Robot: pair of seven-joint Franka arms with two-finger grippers.
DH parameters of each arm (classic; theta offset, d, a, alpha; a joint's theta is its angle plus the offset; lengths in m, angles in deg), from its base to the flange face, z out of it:
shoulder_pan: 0 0.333 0 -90
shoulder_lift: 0 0 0 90
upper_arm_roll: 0 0.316 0.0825 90
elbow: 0 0 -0.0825 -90
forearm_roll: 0 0.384 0 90
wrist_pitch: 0 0 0.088 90
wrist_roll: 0 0.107 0 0
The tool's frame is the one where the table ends.
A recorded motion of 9 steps. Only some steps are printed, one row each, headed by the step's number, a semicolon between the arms.
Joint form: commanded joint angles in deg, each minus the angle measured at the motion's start. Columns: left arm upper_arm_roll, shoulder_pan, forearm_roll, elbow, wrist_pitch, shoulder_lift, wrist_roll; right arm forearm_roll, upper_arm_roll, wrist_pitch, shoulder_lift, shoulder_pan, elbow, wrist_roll.
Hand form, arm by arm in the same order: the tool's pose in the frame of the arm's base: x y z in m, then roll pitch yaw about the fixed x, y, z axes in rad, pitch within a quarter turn. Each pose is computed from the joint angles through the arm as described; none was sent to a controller.
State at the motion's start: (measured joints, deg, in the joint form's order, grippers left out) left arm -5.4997 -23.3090 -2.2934 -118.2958 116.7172 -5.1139 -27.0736; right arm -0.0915 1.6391 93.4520 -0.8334 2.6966 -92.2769 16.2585
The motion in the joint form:
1: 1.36 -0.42 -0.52 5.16 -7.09 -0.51 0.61; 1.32 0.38 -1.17 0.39 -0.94 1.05 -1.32
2: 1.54 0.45 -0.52 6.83 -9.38 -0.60 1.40; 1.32 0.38 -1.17 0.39 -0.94 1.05 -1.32
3: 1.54 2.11 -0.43 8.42 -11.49 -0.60 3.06; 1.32 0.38 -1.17 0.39 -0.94 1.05 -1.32
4: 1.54 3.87 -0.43 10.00 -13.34 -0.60 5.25; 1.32 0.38 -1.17 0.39 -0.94 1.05 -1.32
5: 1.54 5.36 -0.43 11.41 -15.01 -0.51 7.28; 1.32 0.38 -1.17 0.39 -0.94 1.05 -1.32
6: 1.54 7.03 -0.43 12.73 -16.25 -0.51 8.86; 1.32 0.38 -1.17 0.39 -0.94 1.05 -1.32
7: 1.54 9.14 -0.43 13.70 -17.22 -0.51 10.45; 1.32 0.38 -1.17 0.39 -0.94 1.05 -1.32
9: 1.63 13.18 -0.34 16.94 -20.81 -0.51 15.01; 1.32 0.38 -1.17 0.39 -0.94 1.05 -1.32
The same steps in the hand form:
1: 0.4700 -0.2537 0.5149 3.0898 -0.0149 -0.0083; 0.5546 0.0389 0.6222 -3.1144 -0.0198 -0.1957
2: 0.4740 -0.2451 0.5262 3.0934 -0.0070 -0.0056; 0.5546 0.0389 0.6222 -3.1144 -0.0198 -0.1957
3: 0.4805 -0.2312 0.5363 3.0984 -0.0006 -0.0076; 0.5546 0.0389 0.6222 -3.1144 -0.0198 -0.1957
4: 0.4870 -0.2165 0.5467 3.0999 0.0022 -0.0166; 0.5546 0.0389 0.6222 -3.1144 -0.0198 -0.1957
5: 0.4922 -0.2038 0.5551 3.1016 0.0065 -0.0273; 0.5546 0.0389 0.6222 -3.1144 -0.0198 -0.1957
6: 0.4978 -0.1895 0.5643 3.1008 0.0042 -0.0267; 0.5546 0.0389 0.6222 -3.1144 -0.0198 -0.1957
7: 0.5041 -0.1711 0.5709 3.1006 0.0031 -0.0184; 0.5546 0.0389 0.6222 -3.1144 -0.0198 -0.1957
9: 0.5127 -0.1340 0.5925 3.1028 0.0055 -0.0289; 0.5546 0.0389 0.6222 -3.1144 -0.0198 -0.1957

